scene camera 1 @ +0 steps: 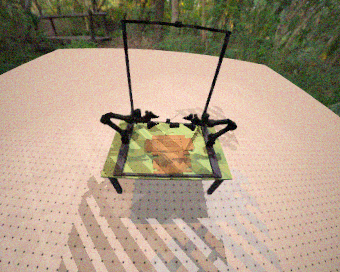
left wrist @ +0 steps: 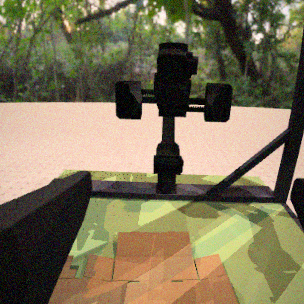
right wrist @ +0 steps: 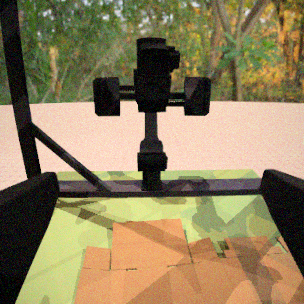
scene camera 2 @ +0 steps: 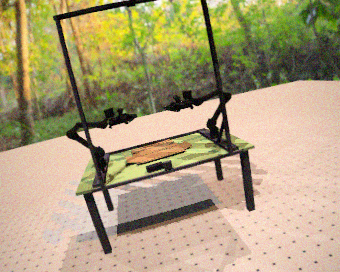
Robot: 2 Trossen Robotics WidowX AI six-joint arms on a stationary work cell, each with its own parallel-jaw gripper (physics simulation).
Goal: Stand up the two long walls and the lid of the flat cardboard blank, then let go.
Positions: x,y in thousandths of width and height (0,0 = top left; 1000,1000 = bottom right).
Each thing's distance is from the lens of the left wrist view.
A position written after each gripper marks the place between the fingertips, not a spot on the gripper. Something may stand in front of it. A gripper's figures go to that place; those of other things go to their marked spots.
left gripper (left wrist: 633,607): 0.10 m
right gripper (left wrist: 574,354): 0.30 m
black rails (left wrist: 340,620): 0.75 m
